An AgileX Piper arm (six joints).
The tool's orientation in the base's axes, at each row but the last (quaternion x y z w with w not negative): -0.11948 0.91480 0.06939 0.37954; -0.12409 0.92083 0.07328 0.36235; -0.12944 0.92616 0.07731 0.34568; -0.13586 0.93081 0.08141 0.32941; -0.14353 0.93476 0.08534 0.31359
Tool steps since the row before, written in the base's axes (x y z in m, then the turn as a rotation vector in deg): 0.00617 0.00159 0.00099 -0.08 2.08 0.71; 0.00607 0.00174 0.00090 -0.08 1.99 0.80; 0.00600 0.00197 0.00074 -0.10 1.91 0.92; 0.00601 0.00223 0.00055 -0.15 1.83 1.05; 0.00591 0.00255 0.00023 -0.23 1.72 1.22
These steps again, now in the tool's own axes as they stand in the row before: -0.00518 -0.00011 0.00383 -0.80 2.05 -0.10; -0.00521 0.00000 0.00368 -0.84 1.97 -0.19; -0.00522 0.00016 0.00363 -0.89 1.90 -0.31; -0.00528 0.00031 0.00367 -0.92 1.85 -0.46; -0.00519 0.00052 0.00378 -0.94 1.78 -0.66
